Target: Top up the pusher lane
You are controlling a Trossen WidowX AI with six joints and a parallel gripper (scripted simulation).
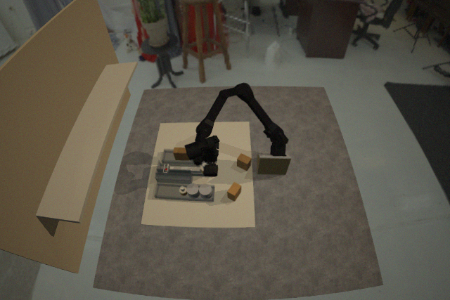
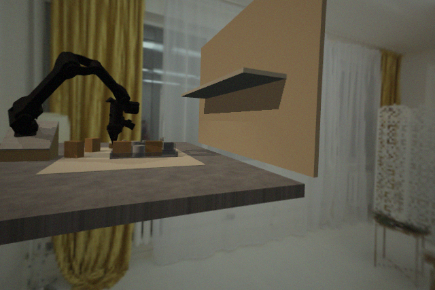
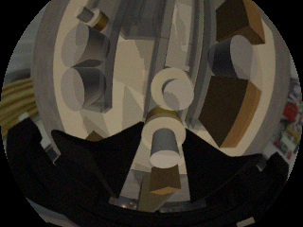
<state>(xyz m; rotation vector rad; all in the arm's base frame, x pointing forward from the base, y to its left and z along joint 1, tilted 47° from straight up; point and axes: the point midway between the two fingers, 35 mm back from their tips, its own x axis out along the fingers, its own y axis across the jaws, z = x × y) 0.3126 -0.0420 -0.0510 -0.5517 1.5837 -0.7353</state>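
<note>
My gripper tip is now 7 cm short of the beige mat, 2 cm to the left of it and 5 cm above it. From my gripper tip the other things lie so: small pale jar: 15 cm ahead, 11 cm to the left, 2 cm below; then wall shelf: 52 cm ahead, 4 cm to the right, 32 cm above; then grey lane rack: 17 cm ahead, 1 cm to the left, 3 cm below.
</note>
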